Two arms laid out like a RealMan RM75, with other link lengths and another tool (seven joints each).
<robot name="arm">
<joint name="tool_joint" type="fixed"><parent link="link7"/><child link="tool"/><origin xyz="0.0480 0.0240 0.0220" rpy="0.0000 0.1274 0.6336"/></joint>
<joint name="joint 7" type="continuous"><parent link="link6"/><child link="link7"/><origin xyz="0.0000 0.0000 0.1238"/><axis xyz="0 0 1"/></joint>
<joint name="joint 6" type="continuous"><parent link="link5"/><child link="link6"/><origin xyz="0.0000 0.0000 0.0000"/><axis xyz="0 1 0"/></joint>
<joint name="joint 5" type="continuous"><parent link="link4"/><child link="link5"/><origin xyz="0.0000 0.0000 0.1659"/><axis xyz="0 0 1"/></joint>
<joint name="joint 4" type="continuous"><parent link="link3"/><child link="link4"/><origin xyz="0.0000 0.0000 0.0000"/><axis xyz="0 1 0"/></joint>
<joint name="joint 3" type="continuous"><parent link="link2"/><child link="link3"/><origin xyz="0.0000 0.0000 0.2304"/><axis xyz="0 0 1"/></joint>
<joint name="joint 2" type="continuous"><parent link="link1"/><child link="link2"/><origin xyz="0.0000 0.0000 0.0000"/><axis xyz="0 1 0"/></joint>
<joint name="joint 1" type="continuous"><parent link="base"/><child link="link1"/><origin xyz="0.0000 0.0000 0.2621"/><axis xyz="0 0 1"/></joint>
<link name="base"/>
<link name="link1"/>
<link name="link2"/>
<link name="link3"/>
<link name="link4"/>
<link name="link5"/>
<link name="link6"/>
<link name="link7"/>
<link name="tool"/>
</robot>
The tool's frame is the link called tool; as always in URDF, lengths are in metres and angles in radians. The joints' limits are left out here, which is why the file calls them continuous.
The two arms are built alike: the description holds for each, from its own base.
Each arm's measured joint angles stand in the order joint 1, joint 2, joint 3, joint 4, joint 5, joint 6, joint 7.
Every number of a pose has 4 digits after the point.
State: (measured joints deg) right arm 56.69 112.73 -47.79 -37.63 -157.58 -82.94 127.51; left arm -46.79 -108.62 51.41 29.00 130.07 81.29 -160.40
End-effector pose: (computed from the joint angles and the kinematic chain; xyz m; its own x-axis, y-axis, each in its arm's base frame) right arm 0.2077 0.3135 0.0508 0.1469 -0.9885 0.0369 -0.9076 -0.1495 -0.3923; left arm -0.1892 0.3856 0.0532 0.5703 0.7843 0.2441 0.8198 -0.5618 -0.1104
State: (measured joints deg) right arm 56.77 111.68 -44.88 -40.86 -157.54 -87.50 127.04; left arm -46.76 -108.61 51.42 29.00 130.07 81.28 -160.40
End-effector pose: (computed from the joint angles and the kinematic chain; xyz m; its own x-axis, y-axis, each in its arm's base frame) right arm 0.2013 0.3146 0.0655 0.1485 -0.9885 0.0272 -0.9192 -0.1482 -0.3648; left arm -0.1895 0.3855 0.0533 0.5700 0.7845 0.2441 0.8201 -0.5614 -0.1107
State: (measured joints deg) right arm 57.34 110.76 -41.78 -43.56 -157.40 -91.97 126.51; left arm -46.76 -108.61 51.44 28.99 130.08 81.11 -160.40
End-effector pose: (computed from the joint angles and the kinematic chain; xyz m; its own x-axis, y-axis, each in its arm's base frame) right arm 0.1928 0.3151 0.0785 0.1551 -0.9877 0.0219 -0.9311 -0.1536 -0.3309; left arm -0.1897 0.3859 0.0534 0.5703 0.7840 0.2451 0.8200 -0.5611 -0.1132
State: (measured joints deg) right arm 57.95 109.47 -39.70 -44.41 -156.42 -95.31 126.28; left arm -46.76 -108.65 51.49 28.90 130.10 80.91 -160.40
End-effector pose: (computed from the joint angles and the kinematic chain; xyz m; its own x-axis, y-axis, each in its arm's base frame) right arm 0.1859 0.3150 0.0889 0.1555 -0.9876 0.0228 -0.9430 -0.1553 -0.2944; left arm -0.1900 0.3860 0.0530 0.5698 0.7843 0.2452 0.8204 -0.5601 -0.1149
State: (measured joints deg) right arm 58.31 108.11 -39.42 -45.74 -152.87 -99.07 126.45; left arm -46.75 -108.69 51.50 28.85 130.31 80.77 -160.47
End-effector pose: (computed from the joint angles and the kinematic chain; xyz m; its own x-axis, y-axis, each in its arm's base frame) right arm 0.1748 0.3139 0.0982 0.1757 -0.9839 0.0320 -0.9543 -0.1782 -0.2399; left arm -0.1908 0.3859 0.0525 0.5691 0.7855 0.2431 0.8212 -0.5584 -0.1177
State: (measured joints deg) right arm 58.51 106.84 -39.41 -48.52 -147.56 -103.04 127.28; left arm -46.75 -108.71 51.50 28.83 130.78 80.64 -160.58
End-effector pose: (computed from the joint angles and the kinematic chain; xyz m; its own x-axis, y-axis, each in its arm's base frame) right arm 0.1592 0.3135 0.1087 0.2152 -0.9763 0.0244 -0.9616 -0.2162 -0.1691; left arm -0.1920 0.3857 0.0521 0.5692 0.7871 0.2377 0.8215 -0.5567 -0.1235
